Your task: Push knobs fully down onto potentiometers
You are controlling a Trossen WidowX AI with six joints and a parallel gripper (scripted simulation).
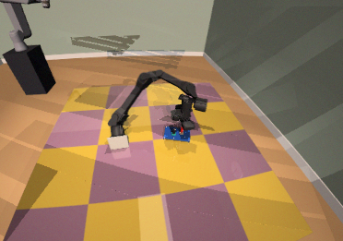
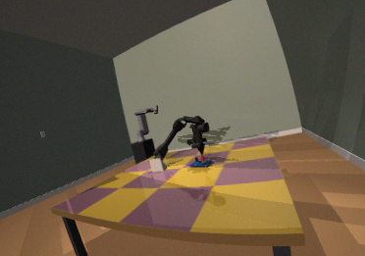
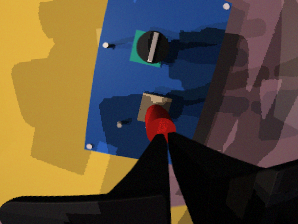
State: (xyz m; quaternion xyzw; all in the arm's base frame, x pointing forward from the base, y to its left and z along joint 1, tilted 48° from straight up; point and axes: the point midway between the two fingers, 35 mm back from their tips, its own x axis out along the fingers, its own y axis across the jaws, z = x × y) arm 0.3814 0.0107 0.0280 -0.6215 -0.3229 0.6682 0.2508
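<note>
Right now my gripper tip is 3 cm above the red knob. The rest, counted from my gripper tip: black knob: 5 cm behind, 3 cm below.
</note>
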